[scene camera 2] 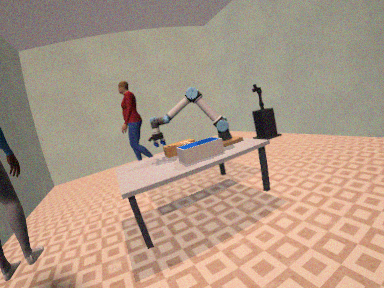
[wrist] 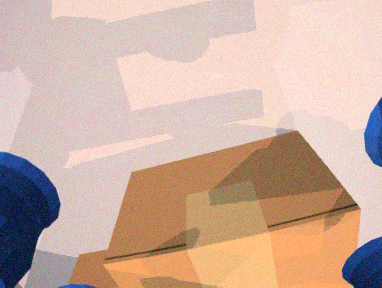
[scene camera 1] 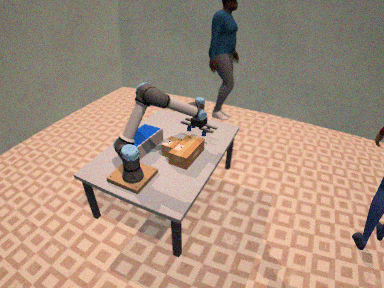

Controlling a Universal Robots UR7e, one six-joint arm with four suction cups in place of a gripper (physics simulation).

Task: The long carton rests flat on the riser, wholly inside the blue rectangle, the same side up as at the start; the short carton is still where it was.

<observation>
The suction head (wrist: pixel 37 205) holds nothing. The cup is 22 cm from the middle of a long carton (scene camera 1: pixel 190 147). On the table rests a riser (scene camera 2: pixel 198 150).
The long carton shows as well in the wrist view (wrist: pixel 270 206).
</observation>
